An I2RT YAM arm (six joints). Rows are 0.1 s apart.
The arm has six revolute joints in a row. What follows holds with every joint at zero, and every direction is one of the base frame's. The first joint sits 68 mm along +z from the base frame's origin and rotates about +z. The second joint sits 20 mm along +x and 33.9 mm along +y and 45.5 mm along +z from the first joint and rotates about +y. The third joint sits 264 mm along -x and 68.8 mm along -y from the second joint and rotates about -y. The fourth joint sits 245 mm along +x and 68.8 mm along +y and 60 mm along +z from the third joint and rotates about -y. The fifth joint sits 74 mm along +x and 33.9 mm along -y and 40.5 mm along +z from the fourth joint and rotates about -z. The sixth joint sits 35.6 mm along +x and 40.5 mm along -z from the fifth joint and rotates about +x. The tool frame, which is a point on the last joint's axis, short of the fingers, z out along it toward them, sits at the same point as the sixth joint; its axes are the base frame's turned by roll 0, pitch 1.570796 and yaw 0 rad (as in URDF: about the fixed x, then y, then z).
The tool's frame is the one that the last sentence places.
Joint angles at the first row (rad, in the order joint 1, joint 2, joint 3, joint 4, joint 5, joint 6):
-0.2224, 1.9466, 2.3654, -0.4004, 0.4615, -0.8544
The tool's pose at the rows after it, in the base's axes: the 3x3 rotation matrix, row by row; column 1 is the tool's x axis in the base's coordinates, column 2 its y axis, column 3 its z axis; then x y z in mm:
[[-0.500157, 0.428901, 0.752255], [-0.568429, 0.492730, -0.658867], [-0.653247, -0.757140, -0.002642]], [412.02, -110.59, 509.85]
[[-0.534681, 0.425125, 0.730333], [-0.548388, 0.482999, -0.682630], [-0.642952, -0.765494, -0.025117]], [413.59, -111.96, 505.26]
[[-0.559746, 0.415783, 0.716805], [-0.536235, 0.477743, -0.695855], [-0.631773, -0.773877, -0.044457]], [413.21, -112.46, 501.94]
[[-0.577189, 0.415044, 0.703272], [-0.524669, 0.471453, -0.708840], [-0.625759, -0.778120, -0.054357]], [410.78, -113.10, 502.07]
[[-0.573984, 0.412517, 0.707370], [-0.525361, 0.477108, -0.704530], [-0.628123, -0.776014, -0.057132]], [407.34, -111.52, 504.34]
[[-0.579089, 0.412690, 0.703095], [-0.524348, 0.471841, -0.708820], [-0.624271, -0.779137, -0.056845]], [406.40, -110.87, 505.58]
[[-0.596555, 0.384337, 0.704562], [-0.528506, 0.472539, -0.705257], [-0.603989, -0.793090, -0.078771]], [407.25, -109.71, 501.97]
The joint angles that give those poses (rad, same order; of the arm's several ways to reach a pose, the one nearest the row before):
-0.2224, 1.9589, 2.3669, -0.4111, 0.4969, -0.8575
-0.2224, 1.9650, 2.3670, -0.4310, 0.5290, -0.8575
-0.2224, 1.9620, 2.3578, -0.4479, 0.5475, -0.8590
-0.2240, 1.9574, 2.3578, -0.4648, 0.5644, -0.8590
-0.2224, 1.9466, 2.3547, -0.4755, 0.5599, -0.8545
-0.2209, 1.9466, 2.3607, -0.4816, 0.5675, -0.8590
-0.2179, 1.9467, 2.3563, -0.5031, 0.5660, -0.8697

